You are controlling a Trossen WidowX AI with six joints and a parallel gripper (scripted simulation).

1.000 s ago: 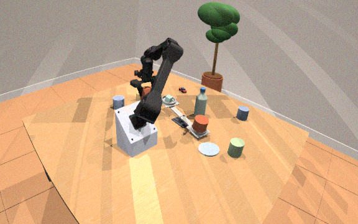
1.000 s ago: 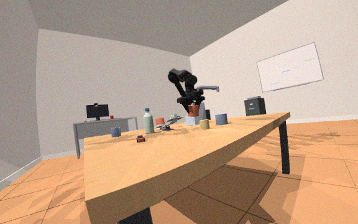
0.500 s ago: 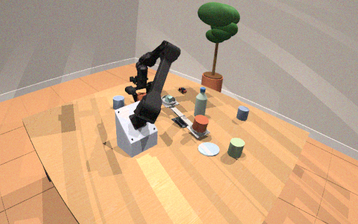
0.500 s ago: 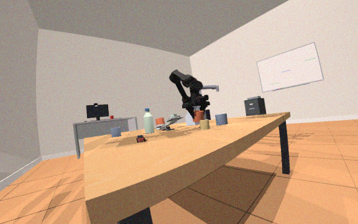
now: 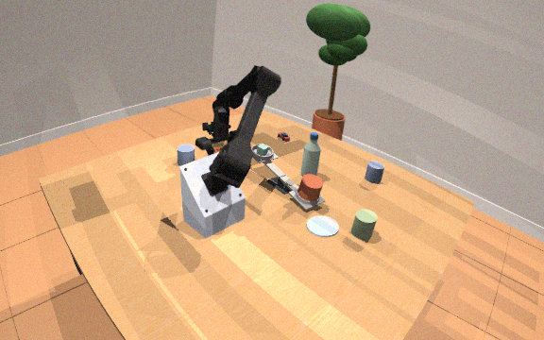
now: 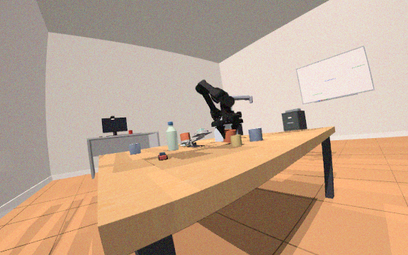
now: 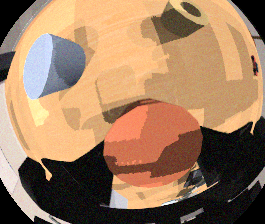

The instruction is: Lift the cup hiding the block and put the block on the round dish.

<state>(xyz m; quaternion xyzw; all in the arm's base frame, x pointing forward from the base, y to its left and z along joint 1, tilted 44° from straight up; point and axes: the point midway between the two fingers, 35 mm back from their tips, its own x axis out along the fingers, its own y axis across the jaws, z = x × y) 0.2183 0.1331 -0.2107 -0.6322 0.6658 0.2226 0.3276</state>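
My gripper tip is now 11 cm short of the pale green block, 11 cm to the left of it and 6 cm below it. Also, from my gripper tip: pale green bottle 23 cm ahead, 25 cm to the right, 8 cm above; red cup 7 cm ahead, 39 cm to the right, 3 cm above; small balance 9 cm ahead, 24 cm to the right, 1 cm below.
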